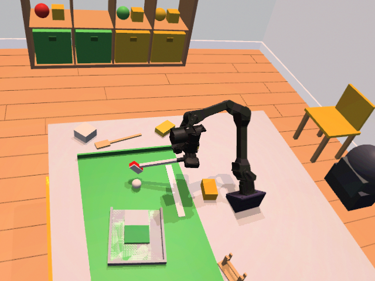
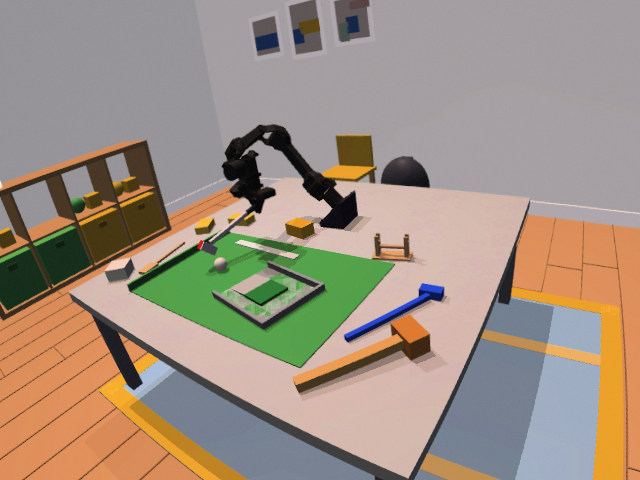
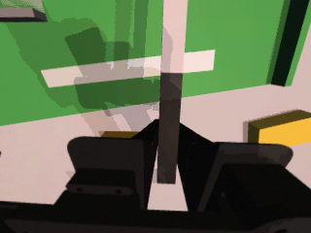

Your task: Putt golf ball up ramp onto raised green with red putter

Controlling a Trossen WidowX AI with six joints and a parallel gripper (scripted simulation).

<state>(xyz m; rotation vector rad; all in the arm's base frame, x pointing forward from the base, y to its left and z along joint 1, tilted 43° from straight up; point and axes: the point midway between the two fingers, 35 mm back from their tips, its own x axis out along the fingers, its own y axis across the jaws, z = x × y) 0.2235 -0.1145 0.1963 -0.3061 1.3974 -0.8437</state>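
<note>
Right now my gripper tip is 6 cm short of the white strip, 5 cm to the right of it and 11 cm above it. Also, from my gripper tip: grey frame (31 cm ahead, 23 cm to the left, 10 cm below); then red putter (11 cm ahead, 4 cm to the right, 1 cm below); then white golf ball (23 cm ahead, 2 cm to the right, 9 cm below).
</note>
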